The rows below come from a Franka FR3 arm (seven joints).
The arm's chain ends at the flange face. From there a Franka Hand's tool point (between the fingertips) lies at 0.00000 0.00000 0.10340 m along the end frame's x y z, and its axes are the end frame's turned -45 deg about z.
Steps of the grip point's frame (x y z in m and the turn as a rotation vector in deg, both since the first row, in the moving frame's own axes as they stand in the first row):
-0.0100 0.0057 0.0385 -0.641 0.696 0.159
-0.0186 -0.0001 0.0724 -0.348 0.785 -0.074
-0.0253 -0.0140 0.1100 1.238 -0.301 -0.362
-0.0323 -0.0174 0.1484 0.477 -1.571 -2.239
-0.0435 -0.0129 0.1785 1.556 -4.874 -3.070
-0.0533 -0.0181 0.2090 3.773 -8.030 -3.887
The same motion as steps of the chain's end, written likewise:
-0.0047 0.0112 0.0385 0.039 0.945 0.159
-0.0147 0.0136 0.0724 0.309 0.801 -0.074
-0.0258 0.0092 0.1100 0.663 -1.088 -0.362
-0.0326 0.0091 0.1484 -0.774 -1.448 -2.239
-0.0318 0.0172 0.1789 -2.346 -4.547 -3.070
-0.0357 0.0190 0.2102 -3.010 -8.346 -3.887

